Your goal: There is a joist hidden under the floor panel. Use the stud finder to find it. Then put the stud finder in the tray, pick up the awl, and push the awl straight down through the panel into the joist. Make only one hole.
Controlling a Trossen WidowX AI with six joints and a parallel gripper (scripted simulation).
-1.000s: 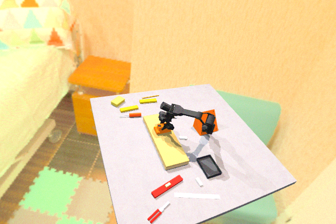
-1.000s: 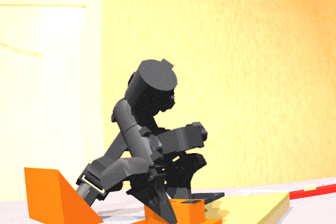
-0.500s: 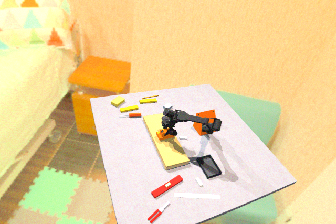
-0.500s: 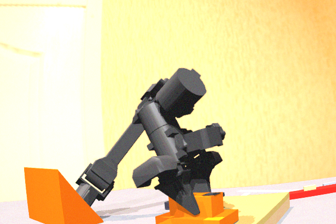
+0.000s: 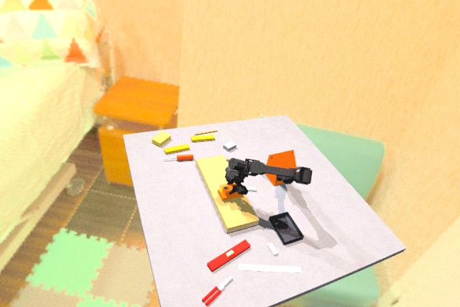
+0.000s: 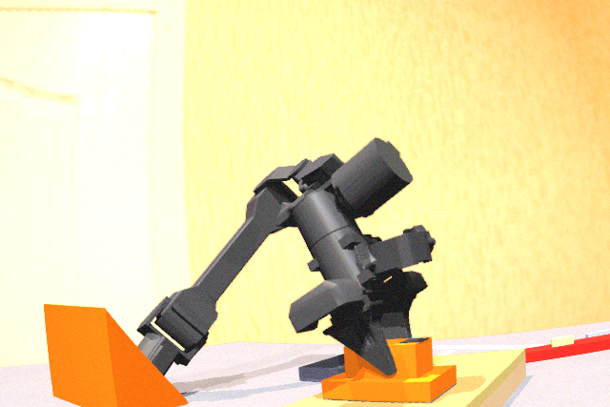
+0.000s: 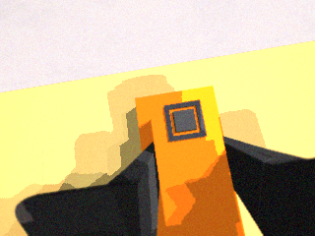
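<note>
Now: gripper tip 250 mm past the dark tray, 260 mm to the right of it and 50 mm above it. The rest, counted from my gripper tip: awl (170 mm behind, 290 mm to the right, 60 mm below); orange stud finder (20 mm above); red level (90 mm ahead, 340 mm to the left, 50 mm below).
</note>
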